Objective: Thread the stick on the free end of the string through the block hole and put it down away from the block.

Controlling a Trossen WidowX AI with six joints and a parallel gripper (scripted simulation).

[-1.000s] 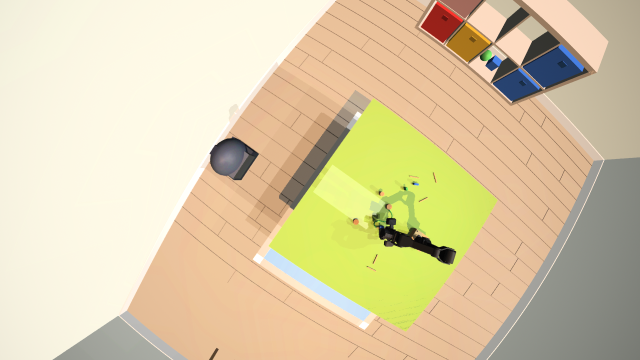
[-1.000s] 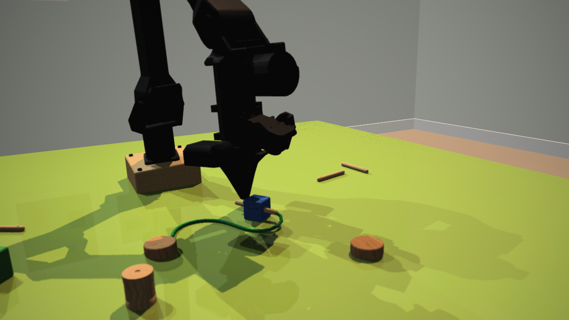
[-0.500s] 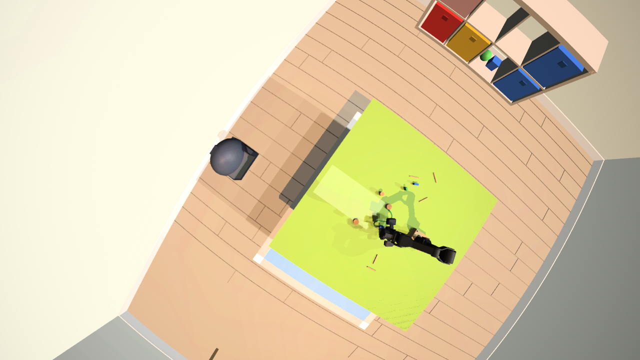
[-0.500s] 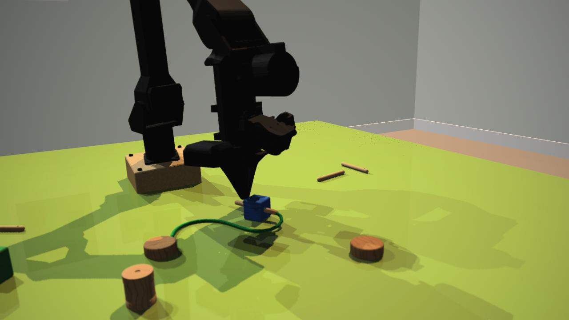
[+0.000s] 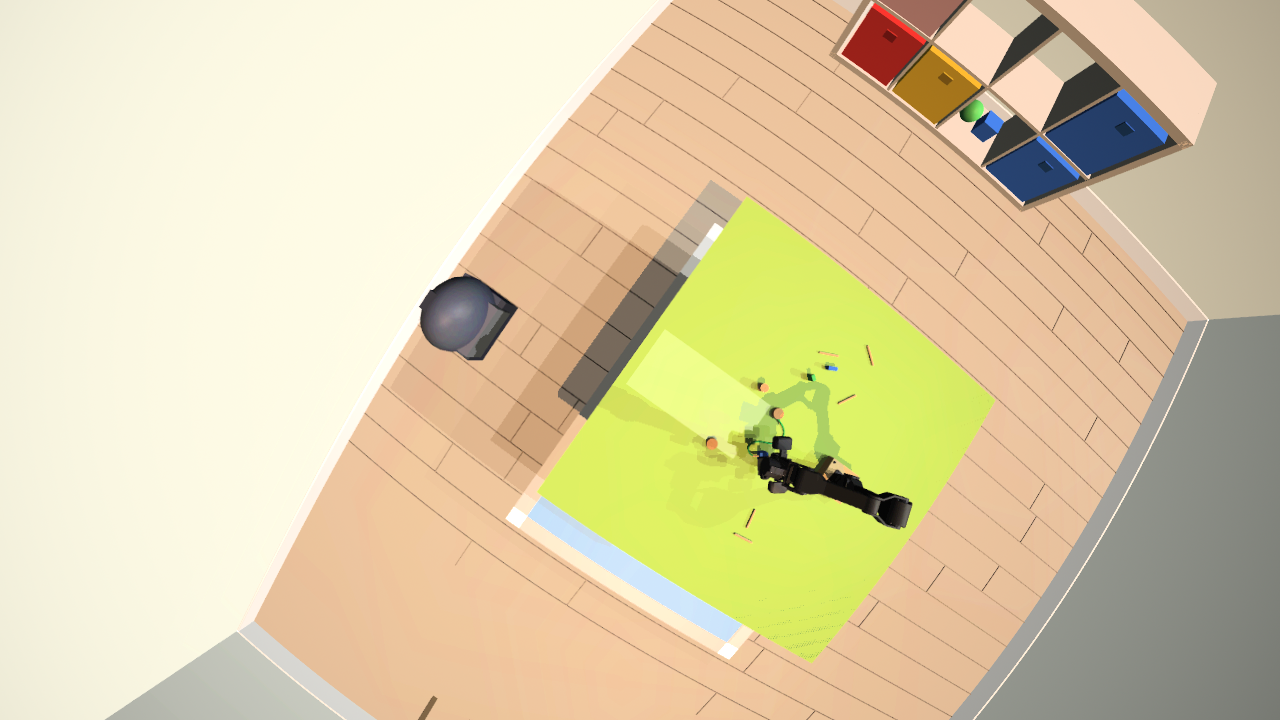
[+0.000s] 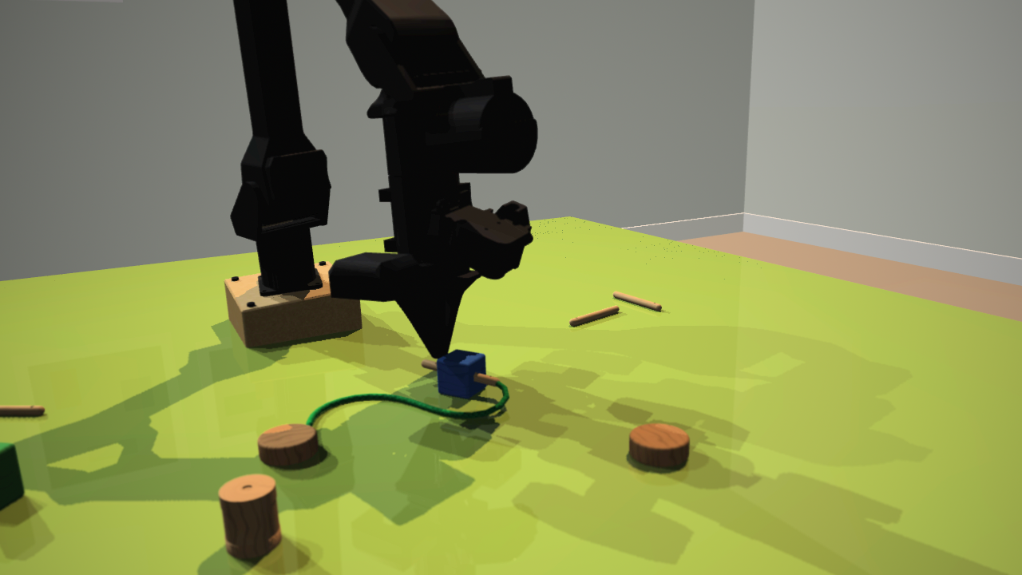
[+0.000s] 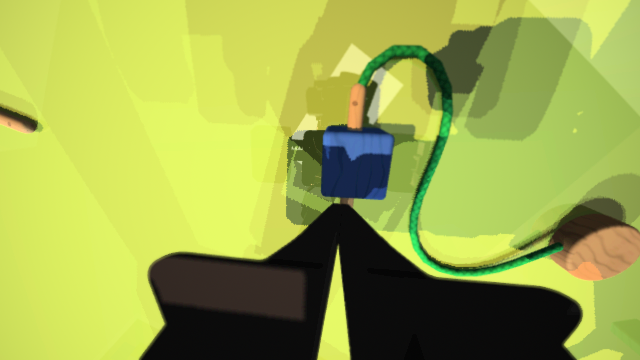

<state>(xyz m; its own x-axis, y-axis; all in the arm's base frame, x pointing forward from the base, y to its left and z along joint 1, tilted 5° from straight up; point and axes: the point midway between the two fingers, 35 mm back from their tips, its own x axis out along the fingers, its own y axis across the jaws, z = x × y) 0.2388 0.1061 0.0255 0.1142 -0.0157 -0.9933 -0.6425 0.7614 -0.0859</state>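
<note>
The blue block lies 20 mm ahead of my gripper tip, 10 mm to the left of it and 10 mm below it. Also, from my gripper tip: green block (300 mm to the right, 90 mm ahead, 10 mm below); then wooden cylinder (190 mm ahead, 160 mm to the right, 10 mm below).
</note>
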